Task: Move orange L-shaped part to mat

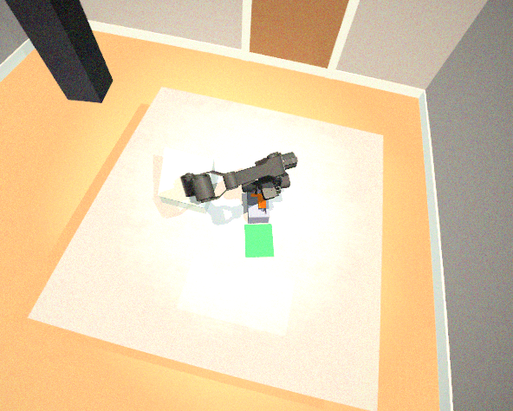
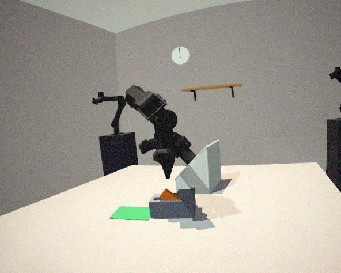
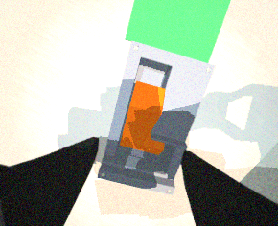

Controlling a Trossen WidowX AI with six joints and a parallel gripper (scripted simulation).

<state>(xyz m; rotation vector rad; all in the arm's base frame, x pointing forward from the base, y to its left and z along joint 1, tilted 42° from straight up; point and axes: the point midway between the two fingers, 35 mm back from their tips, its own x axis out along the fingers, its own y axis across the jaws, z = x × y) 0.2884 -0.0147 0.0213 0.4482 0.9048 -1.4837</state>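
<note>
Now: the orange L-shaped part 20 mm behind my gripper tip, 30 mm to the left of it and 100 mm below it. From my gripper tip the other things lie so: green mat: 150 mm to the right, 160 mm below.
</note>
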